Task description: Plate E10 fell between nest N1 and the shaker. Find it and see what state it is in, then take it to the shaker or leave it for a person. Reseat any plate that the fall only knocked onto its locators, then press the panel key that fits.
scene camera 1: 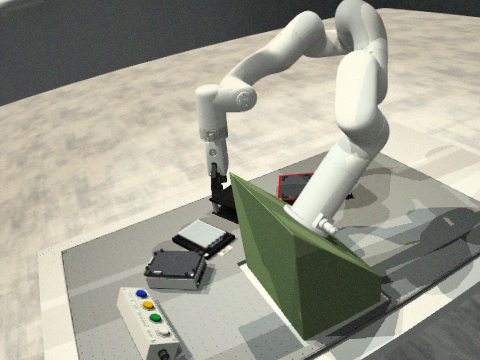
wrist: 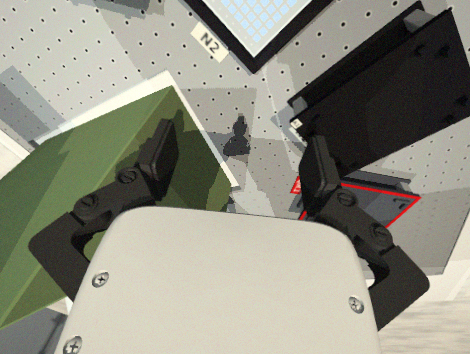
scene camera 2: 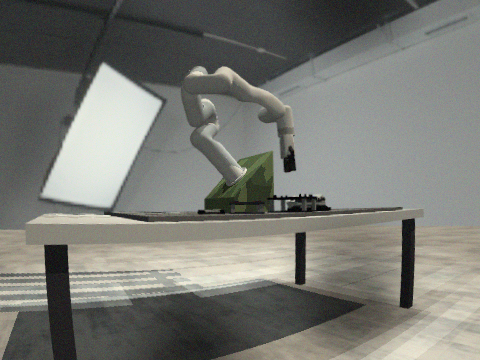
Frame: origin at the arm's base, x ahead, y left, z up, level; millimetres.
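Where they show: gripper, between the fingertips: (scene camera 1: 220,190) (wrist: 240,143) (scene camera 2: 290,171); arm's base, origin of its link: (scene camera 1: 305,222) (scene camera 2: 236,177).
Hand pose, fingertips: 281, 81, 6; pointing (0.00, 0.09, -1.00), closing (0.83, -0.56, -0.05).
Observation:
Each offset is from my fingertips to the centre of the thing, as dx, dy, dz. "spot": to the spot under its first point.
My gripper (scene camera 1: 217,199) (scene camera 2: 290,170) (wrist: 240,143) is open and empty, pointing down. In scene camera 1 its fingers overlap the raised black platform near nest N1 @(+109, -105, -142) (scene camera 1: 224,201) (wrist: 390,90), which has dark posts and a small white label. A pale plate @(+53, +66, -149) (scene camera 1: 202,233) (wrist: 257,17) sits in the black frame of nest N2 @(spot: -7, -1, -162) (wrist: 249,64). The shaker @(spot: -94, +227, -149) (scene camera 1: 172,282), a grey box with a dark top, corner locators and a green light, stands in front of N2. The key panel @(-201, +341, -134) (scene camera 1: 134,320) has blue, yellow, green and white keys. I cannot make out a plate marked E10.
The green pedestal (scene camera 1: 272,250) (scene camera 2: 257,187) (wrist: 95,160) rises close beside the gripper and carries the arm. A red-edged dark tray @(+52, -295, -153) (scene camera 1: 296,187) (wrist: 390,206) lies beyond the black platform, partly behind the arm in scene camera 1 and a finger in the wrist view.

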